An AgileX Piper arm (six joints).
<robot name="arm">
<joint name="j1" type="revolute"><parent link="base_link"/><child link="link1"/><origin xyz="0.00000 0.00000 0.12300"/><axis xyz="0 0 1"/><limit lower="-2.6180" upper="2.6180"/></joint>
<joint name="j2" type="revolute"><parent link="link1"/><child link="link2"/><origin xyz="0.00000 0.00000 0.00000" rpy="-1.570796 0.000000 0.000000"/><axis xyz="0 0 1"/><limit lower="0.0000" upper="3.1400"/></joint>
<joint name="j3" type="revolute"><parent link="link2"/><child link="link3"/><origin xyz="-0.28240 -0.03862 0.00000"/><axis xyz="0 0 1"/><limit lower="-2.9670" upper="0.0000"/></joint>
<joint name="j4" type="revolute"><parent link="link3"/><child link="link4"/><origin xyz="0.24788 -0.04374 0.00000" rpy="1.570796 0.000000 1.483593"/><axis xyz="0 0 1"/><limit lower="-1.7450" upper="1.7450"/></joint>
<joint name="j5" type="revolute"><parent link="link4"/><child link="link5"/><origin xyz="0.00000 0.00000 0.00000" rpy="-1.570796 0.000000 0.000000"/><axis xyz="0 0 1"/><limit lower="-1.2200" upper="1.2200"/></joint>
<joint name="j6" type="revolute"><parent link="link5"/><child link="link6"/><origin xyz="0.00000 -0.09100 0.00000" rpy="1.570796 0.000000 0.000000"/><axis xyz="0 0 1"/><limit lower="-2.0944" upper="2.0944"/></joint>
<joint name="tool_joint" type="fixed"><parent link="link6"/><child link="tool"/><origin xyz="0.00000 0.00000 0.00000"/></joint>
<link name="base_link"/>
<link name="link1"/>
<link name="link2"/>
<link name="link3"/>
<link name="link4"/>
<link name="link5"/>
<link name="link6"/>
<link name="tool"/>
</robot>
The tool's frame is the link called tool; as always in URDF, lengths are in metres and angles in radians.
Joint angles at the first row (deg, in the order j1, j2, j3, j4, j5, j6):
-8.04, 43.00, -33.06, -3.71, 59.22, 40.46
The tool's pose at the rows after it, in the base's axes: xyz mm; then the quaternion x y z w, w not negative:
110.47, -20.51, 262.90, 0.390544, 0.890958, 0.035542, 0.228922
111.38, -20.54, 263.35, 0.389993, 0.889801, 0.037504, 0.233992
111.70, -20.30, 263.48, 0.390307, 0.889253, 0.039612, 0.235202
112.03, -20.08, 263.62, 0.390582, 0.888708, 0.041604, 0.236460
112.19, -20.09, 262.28, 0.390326, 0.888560, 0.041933, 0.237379
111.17, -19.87, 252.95, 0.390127, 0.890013, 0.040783, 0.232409
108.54, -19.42, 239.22, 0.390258, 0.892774, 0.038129, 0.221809
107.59, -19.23, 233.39, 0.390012, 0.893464, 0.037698, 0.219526
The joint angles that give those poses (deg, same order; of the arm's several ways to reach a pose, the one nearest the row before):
-8.04, 43.00, -33.06, -3.59, 58.48, 40.46
-8.04, 43.00, -33.06, -3.54, 57.84, 40.45
-8.04, 43.00, -33.06, -3.34, 57.63, 40.46
-8.04, 43.00, -33.06, -3.15, 57.42, 40.46
-8.04, 43.00, -32.74, -3.15, 56.99, 40.45
-8.04, 43.00, -30.71, -3.15, 55.56, 40.46
-8.04, 43.00, -27.79, -3.15, 53.93, 40.45
-8.04, 43.00, -26.50, -3.15, 52.91, 40.45

